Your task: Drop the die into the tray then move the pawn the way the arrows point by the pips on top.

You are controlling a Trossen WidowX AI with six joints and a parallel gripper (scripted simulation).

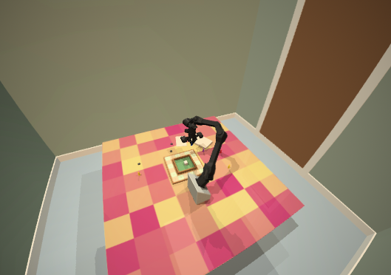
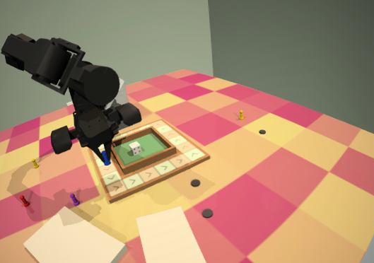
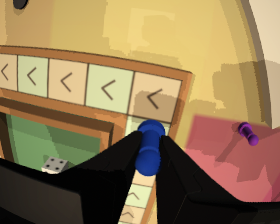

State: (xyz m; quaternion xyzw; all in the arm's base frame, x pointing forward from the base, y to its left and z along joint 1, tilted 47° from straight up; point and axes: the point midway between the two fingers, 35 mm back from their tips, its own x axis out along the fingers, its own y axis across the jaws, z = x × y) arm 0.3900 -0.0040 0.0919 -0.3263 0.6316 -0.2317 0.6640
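Now: gripper tip 120 mm past the white die, 90 mm to the right of it and 70 mm above it. The rest, counted from my gripper tip: green dice tray (130 mm behind, 100 mm to the left, 90 mm below); then purple pawn (110 mm to the right, 80 mm below, 10 mm behind); then blue pawn (10 mm above).
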